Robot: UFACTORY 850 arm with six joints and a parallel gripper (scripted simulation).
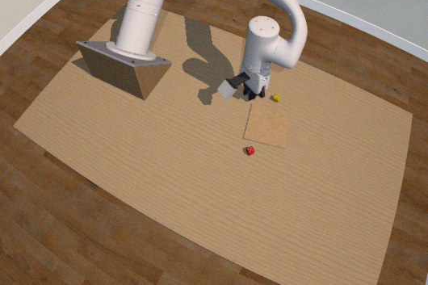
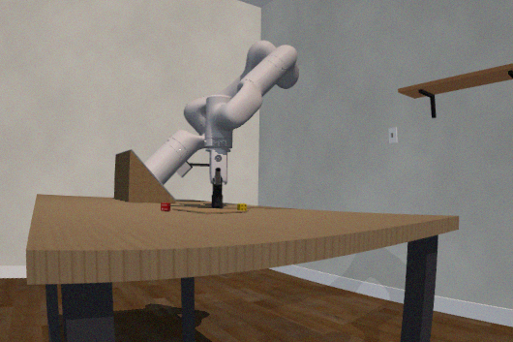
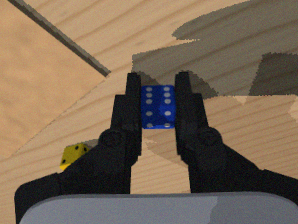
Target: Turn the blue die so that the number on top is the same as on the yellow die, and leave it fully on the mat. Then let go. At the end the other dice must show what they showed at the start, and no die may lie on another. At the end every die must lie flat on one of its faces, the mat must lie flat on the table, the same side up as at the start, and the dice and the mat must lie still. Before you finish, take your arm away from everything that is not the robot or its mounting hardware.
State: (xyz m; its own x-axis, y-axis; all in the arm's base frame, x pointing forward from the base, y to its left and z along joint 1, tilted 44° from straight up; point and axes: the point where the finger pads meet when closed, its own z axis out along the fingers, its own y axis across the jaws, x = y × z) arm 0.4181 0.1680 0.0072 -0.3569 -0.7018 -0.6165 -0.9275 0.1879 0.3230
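My gripper is now 110 mm short of the tan mat, 70 mm to the left of it and 20 mm above it. Round my hand: blue die (10 mm to the left, 10 mm below); then red die (110 mm ahead, 180 mm to the right, 10 mm below); then yellow die (90 mm ahead, 40 mm to the left, 10 mm below).
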